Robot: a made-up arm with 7 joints. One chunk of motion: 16 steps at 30 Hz.
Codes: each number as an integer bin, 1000 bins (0 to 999) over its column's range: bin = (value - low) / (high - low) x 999, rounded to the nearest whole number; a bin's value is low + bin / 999 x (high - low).
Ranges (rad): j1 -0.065..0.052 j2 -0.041..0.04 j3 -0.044..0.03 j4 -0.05..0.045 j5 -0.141..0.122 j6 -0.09..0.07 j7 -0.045..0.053
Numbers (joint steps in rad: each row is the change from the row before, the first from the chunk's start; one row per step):
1: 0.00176 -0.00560 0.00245 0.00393 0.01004 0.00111 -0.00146
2: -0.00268 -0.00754 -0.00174 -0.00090 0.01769 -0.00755 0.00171
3: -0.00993 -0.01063 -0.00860 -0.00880 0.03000 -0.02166 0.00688
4: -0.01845 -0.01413 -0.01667 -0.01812 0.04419 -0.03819 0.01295
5: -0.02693 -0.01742 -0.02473 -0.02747 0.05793 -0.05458 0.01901
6: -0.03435 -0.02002 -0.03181 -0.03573 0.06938 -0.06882 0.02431
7: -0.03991 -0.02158 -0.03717 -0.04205 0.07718 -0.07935 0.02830
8: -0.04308 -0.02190 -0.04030 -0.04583 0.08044 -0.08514 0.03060
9: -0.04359 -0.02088 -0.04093 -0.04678 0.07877 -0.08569 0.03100
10: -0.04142 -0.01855 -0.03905 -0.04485 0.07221 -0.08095 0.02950
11: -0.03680 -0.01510 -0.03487 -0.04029 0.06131 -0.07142 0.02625
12: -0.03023 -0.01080 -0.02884 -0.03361 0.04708 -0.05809 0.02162
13: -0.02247 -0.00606 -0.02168 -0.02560 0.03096 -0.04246 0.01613
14: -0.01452 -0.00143 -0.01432 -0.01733 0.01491 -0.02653 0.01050
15: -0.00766 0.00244 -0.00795 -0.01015 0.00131 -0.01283 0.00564
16: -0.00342 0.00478 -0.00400 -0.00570 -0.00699 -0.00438 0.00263
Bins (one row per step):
1: 570 437 627 567 574 569 444
2: 532 413 571 516 603 515 476
3: 470 375 478 433 650 427 529
4: 397 331 369 335 703 323 591
5: 325 291 260 237 756 221 653
6: 262 259 165 150 799 132 707
7: 214 240 92 84 829 66 747
8: 187 236 50 44 841 30 771
9: 183 248 41 34 835 27 775
10: 201 277 67 54 810 57 759
11: 241 319 123 102 768 116 726
12: 297 372 205 172 714 199 679
13: 363 431 301 257 653 297 623
14: 431 488 401 344 592 396 566
15: 490 536 487 419 541 482 516
16: 526 565 540 466 509 535 486

